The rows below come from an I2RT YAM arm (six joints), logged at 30 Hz.
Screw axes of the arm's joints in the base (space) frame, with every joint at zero. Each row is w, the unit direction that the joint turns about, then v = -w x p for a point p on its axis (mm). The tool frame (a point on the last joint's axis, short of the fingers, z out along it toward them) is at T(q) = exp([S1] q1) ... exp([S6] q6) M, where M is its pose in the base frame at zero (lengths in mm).
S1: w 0 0 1 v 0 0 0
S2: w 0 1 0 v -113.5 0 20
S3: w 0 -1 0 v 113.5 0 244
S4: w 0 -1 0 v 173.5 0 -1
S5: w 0 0 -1 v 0 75 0
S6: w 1 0 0 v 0 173.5 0
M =
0 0 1 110.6
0 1 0 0
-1 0 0 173.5
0 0 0 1
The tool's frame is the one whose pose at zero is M.
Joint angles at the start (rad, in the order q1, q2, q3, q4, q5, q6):
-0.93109 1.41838 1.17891 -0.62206 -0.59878 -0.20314
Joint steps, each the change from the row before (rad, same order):
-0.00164 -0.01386 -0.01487 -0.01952 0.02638 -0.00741
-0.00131 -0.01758 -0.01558 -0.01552 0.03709 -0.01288
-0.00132 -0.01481 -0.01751 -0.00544 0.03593 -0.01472
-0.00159 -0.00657 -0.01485 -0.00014 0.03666 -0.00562
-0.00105 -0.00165 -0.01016 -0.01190 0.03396 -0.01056
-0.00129 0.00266 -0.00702 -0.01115 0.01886 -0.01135
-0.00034 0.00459 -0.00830 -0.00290 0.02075 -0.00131
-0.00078 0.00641 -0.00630 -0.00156 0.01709 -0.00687
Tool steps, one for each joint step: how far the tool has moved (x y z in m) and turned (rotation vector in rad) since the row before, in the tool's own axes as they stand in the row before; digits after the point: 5 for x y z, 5 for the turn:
0.00536 0.00073 -0.00171 0.02348 0.02170 0.00498
0.00505 0.00088 -0.00247 0.03467 0.01887 -0.00490
0.00482 0.00012 -0.00131 0.03427 0.01480 -0.00979
0.00412 -0.00118 0.00052 0.03491 0.01567 -0.00061
0.00429 -0.00113 0.00117 0.02908 0.02603 -0.00100
0.00345 -0.00109 0.00185 0.01418 0.02302 -0.00191
0.00300 -0.00131 0.00276 0.01641 0.01944 0.00509
0.00237 -0.00146 0.00289 0.01341 0.01722 -0.00097

